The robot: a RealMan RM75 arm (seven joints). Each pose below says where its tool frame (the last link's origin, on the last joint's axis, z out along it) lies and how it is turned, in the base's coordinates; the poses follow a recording.
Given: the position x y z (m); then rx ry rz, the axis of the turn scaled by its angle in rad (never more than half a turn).
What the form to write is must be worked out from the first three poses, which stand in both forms.
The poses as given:
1: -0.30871, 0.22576, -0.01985, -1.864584, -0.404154, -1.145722
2: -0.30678, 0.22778, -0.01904, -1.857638, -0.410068, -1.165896
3: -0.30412, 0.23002, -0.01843, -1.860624, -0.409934, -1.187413
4: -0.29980, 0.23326, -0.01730, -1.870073, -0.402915, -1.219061
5: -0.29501, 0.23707, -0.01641, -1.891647, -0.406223, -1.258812
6: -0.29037, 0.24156, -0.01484, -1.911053, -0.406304, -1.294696
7: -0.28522, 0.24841, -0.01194, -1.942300, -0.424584, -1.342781
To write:
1: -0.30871, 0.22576, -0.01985, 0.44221, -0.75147, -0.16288, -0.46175
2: -0.30678, 0.22778, -0.01904, 0.43964, -0.74780, -0.16507, -0.46933
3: -0.30412, 0.23002, -0.01843, 0.43344, -0.74689, -0.16456, -0.47665
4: -0.29980, 0.23326, -0.01730, 0.42286, -0.74707, -0.16096, -0.48700
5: -0.29501, 0.23707, -0.01641, 0.40473, -0.74940, -0.16093, -0.49870
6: -0.29037, 0.24156, -0.01484, 0.38840, -0.75135, -0.15974, -0.50902
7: -0.28522, 0.24841, -0.01194, 0.36276, -0.75444, -0.16492, -0.52157
